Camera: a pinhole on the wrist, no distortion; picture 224 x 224 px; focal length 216.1 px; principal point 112.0 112.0 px. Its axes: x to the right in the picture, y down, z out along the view. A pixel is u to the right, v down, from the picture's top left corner.
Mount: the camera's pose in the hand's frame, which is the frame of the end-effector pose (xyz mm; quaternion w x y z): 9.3 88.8 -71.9 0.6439 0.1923 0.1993 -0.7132
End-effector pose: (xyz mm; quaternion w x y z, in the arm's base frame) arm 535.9 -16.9 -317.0 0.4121 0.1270 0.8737 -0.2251
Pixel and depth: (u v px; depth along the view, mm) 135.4 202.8 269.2
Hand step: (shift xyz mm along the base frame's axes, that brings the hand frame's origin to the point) -17.7 -141.1 -139.3
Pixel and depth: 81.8 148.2 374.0
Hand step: 105.8 -194.3 -184.8
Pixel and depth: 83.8 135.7 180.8
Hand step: 48.3 -36.0 -76.9
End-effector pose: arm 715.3 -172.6 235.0 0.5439 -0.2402 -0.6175 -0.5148
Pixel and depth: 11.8 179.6 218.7
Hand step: -50.1 144.0 116.0
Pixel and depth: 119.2 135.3 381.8
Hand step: -225.9 161.3 20.3
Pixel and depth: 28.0 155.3 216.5
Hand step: -47.5 138.0 86.2
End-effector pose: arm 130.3 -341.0 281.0 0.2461 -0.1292 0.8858 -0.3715
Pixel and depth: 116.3 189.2 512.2
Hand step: 42.3 -426.9 -121.6
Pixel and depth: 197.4 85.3 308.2
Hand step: 113.7 -176.2 65.5
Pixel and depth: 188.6 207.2 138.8
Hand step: -42.6 -58.3 -8.7
